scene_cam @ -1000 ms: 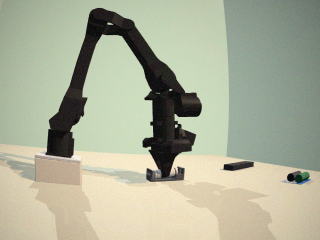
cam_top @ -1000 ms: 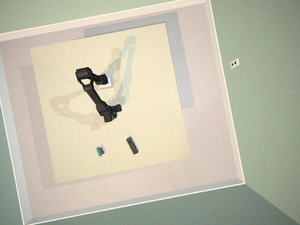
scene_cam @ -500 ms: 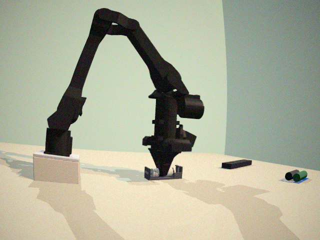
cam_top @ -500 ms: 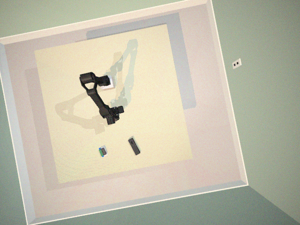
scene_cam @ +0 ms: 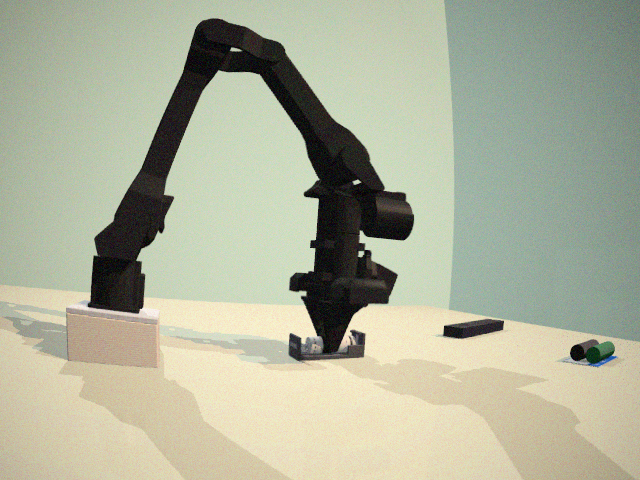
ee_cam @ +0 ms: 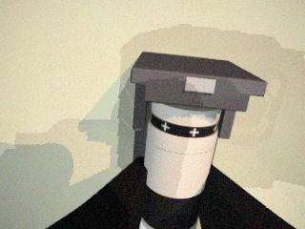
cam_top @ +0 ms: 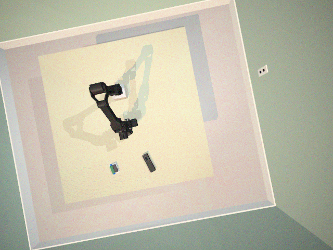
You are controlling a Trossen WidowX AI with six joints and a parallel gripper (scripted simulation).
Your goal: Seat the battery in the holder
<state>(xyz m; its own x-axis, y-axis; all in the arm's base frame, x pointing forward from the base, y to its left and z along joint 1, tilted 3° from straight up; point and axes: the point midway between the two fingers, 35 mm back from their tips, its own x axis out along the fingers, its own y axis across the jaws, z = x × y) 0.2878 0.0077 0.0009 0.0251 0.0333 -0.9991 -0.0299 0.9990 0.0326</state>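
The battery lies 1 cm above my gripper tip. From my gripper tip the other things lie so: black flat bar: 35 cm ahead, 10 cm to the left, 1 cm above.
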